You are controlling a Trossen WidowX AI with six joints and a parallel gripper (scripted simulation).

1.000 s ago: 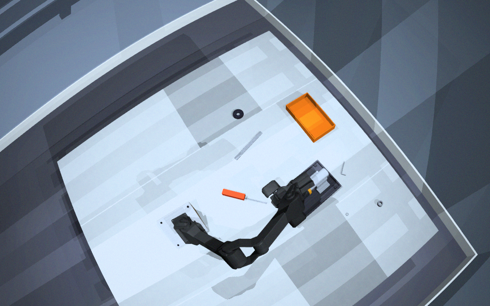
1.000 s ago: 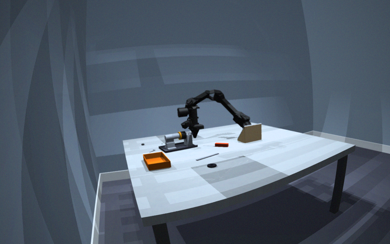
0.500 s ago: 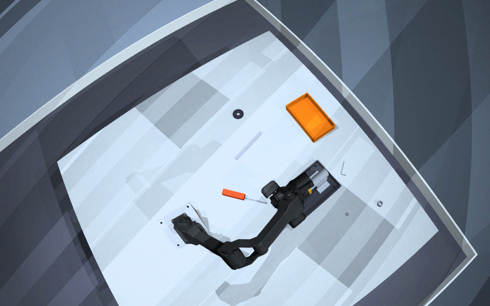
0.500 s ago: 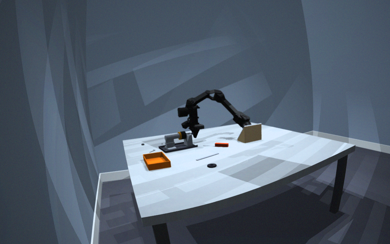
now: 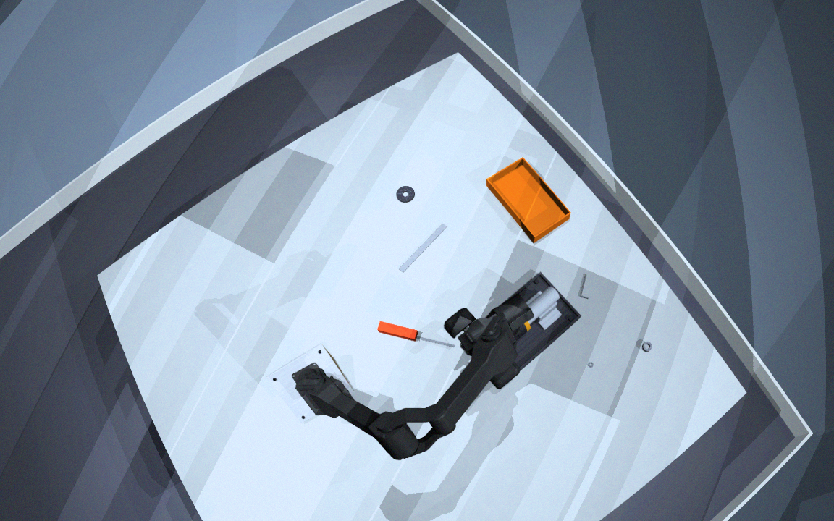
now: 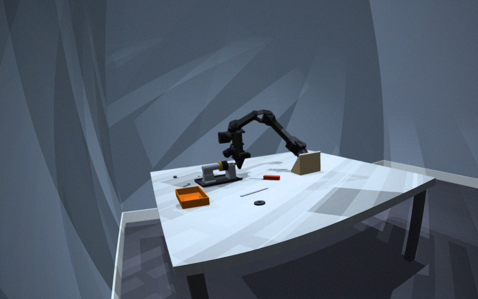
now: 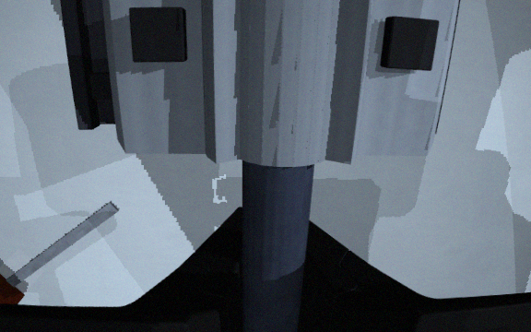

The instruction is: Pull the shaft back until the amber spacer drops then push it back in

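My gripper tip is 80 mm short of the dark shaft, 10 mm to the right of it and 30 mm below it. Round my gripper tip: allen key 310 mm ahead, 10 mm to the left, 40 mm below; amber spacer 110 mm ahead, 20 mm to the left, 30 mm above; grey strip 40 mm ahead, 320 mm to the left, 40 mm below.
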